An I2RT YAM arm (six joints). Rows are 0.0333 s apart.
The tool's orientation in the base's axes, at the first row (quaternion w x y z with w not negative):
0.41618 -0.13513 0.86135 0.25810
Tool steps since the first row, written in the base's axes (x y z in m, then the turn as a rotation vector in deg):
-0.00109 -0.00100 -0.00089 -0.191 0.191 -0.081
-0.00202 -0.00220 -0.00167 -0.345 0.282 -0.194
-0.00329 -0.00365 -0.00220 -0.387 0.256 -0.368
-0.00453 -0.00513 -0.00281 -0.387 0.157 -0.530
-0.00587 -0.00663 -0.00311 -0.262 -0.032 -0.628
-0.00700 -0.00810 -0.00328 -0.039 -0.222 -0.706
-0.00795 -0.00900 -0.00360 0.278 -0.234 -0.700
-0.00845 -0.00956 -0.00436 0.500 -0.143 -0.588
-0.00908 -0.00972 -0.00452 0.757 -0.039 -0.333
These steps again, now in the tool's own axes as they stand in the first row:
0.00139 -0.00064 -0.00080 0.178 0.217 0.025
0.00260 -0.00148 -0.00166 0.360 0.324 0.035
0.00383 -0.00229 -0.00302 0.524 0.264 0.084
0.00510 -0.00316 -0.00433 0.653 0.128 0.113
0.00619 -0.00391 -0.00587 0.656 -0.118 0.139
0.00705 -0.00468 -0.00734 0.583 -0.401 0.218
0.00790 -0.00511 -0.00829 0.383 -0.551 0.414
0.00882 -0.00560 -0.00853 0.157 -0.538 0.550
0.00933 -0.00551 -0.00894 -0.204 -0.482 0.641

